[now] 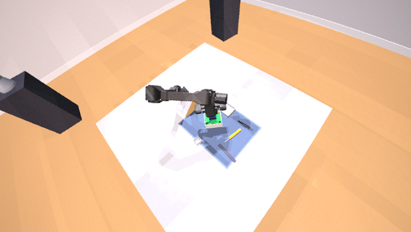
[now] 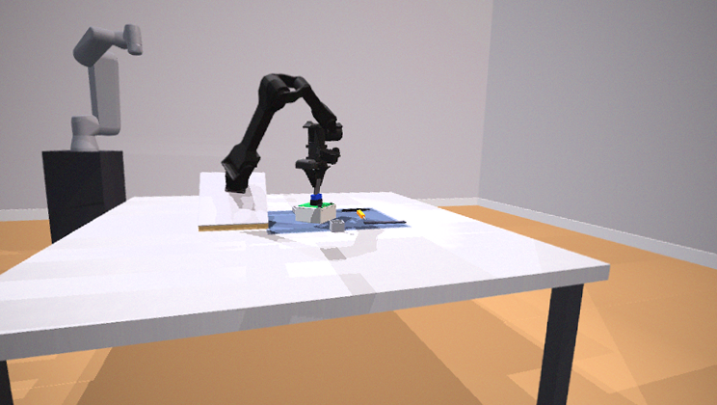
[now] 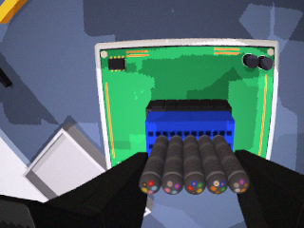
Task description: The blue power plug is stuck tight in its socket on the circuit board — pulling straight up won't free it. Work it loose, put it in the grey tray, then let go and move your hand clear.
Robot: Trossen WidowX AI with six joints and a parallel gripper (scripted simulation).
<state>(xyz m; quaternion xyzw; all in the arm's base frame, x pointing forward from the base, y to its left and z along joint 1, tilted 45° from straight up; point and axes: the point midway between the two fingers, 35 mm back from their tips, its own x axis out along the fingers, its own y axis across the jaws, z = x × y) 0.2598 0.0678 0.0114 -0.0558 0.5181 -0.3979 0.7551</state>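
My gripper tip is now 3 cm above the blue power plug. The rest, counted from my gripper tip: blue mat (5 cm ahead, 1 cm to the left, 12 cm below); then dark bar (23 cm ahead, 7 cm to the right, 11 cm below).
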